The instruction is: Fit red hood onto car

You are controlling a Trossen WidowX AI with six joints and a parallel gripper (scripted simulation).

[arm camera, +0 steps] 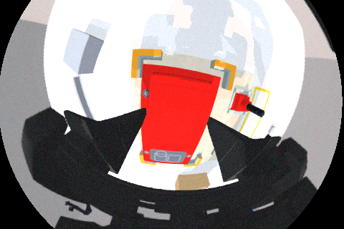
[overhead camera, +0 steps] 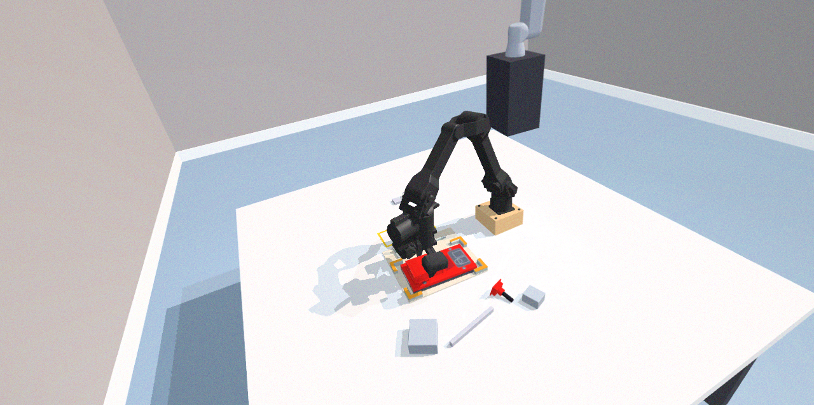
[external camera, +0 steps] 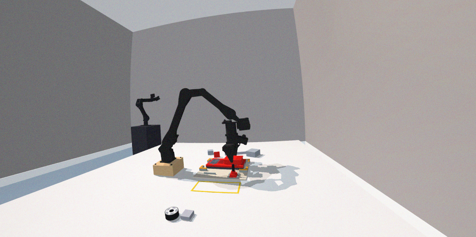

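The red hood is right at my gripper tip. Round my gripper tip: grey engine block: 1 cm below; black wheel: 42 cm to the right, 10 cm behind, 3 cm below; grey rod: 21 cm to the left, 3 cm below, 3 cm behind.
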